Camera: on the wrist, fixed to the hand. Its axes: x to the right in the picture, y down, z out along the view.
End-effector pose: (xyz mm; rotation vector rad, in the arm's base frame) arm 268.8 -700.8 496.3 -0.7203 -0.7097 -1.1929
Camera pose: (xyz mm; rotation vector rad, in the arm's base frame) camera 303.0 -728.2 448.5 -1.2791 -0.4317 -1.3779
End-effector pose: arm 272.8 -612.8 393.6 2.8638 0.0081 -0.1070
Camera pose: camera 261.5 -629.9 455.2 2.2666 0.0054 -0.2107
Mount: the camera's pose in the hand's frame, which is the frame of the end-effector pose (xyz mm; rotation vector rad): -15.7 33.0 -53.6 -0.5899 -0.1028 0.0088
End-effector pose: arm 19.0 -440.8 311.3 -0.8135 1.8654 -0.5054
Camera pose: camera -35.7 -407.4 321.7 -1.1873 1.9398 0.1094
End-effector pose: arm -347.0 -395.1 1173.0 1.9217 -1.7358 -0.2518
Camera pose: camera -352.5 -367.0 1231.2 1.4854 -1.5071 -0.7758
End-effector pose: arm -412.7 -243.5 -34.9 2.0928 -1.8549 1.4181
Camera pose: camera -469.3 -212.1 -30.3 1.8725 -1.9937 0.6453
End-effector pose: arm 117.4 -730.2 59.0 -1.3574 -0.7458 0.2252
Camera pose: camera 146.6 -774.1 21.2 -1.9172 -0.9353 0.0813
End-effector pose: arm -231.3 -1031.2 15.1 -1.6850 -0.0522 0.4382
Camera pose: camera -236.0 -1091.8 -7.5 -2.2393 -0.2714 0.5505
